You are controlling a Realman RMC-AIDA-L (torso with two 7-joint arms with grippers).
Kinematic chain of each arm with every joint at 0, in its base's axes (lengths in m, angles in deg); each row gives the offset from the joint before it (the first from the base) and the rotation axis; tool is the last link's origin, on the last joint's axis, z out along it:
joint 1: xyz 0 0 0.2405 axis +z
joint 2: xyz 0 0 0 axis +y
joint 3: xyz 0 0 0.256 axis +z
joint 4: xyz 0 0 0 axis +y
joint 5: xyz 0 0 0.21 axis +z
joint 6: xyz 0 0 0 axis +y
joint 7: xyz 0 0 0.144 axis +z
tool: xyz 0 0 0
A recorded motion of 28 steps. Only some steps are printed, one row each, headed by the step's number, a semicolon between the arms.
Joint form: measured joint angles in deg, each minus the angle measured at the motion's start. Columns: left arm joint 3, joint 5, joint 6, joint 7, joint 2, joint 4, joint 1; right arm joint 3, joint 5, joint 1, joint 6, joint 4, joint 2, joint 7.
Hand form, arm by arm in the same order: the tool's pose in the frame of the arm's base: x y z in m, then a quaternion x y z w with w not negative. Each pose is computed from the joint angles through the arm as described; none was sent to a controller.
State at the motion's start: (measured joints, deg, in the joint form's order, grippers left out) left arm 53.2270 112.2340 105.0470 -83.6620 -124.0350 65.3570 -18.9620; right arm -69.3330 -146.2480 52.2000 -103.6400 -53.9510 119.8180 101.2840
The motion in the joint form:
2: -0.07 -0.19 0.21 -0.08 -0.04 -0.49 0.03; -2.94 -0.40 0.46 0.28 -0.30 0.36 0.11
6: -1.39 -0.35 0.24 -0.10 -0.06 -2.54 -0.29; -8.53 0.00 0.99 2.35 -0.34 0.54 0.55
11: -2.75 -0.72 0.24 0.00 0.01 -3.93 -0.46; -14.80 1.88 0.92 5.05 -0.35 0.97 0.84
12: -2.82 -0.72 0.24 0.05 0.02 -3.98 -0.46; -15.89 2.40 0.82 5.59 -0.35 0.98 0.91
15: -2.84 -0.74 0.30 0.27 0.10 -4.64 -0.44; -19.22 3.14 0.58 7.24 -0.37 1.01 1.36
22: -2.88 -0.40 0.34 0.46 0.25 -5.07 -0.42; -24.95 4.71 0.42 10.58 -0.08 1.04 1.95
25: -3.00 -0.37 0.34 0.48 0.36 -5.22 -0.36; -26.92 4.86 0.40 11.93 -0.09 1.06 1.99
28: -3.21 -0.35 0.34 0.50 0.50 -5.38 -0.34; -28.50 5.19 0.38 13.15 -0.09 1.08 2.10
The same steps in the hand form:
2: -0.2229 0.2712 0.0107 -0.97247 -0.09256 -0.21190 0.02903; 0.1473 0.3496 -0.0315 0.96914 0.00312 0.22166 0.10780
6: -0.2265 0.2712 0.0094 -0.96832 -0.10805 -0.22322 0.02929; 0.1432 0.3479 -0.0425 0.96158 0.03455 0.24913 0.11001
11: -0.2295 0.2718 0.0104 -0.96441 -0.11873 -0.23376 0.03431; 0.1396 0.3420 -0.0583 0.95509 0.06769 0.26370 0.11699
12: -0.2297 0.2718 0.0105 -0.96431 -0.11886 -0.23403 0.03476; 0.1394 0.3409 -0.0609 0.95436 0.07244 0.26460 0.11804
15: -0.2311 0.2708 0.0094 -0.96367 -0.12147 -0.23568 0.03237; 0.1401 0.3381 -0.0681 0.95050 0.08588 0.27413 0.11841
22: -0.2331 0.2701 0.0089 -0.96403 -0.12362 -0.23332 0.03060; 0.1408 0.3336 -0.0813 0.94426 0.11117 0.28649 0.11803
25: -0.2343 0.2699 0.0095 -0.96385 -0.12531 -0.23304 0.03135; 0.1411 0.3328 -0.0856 0.94132 0.12316 0.29234 0.11527
28: -0.2355 0.2699 0.0103 -0.96361 -0.12696 -0.23294 0.03277; 0.1409 0.3321 -0.0895 0.93964 0.13214 0.29485 0.11261

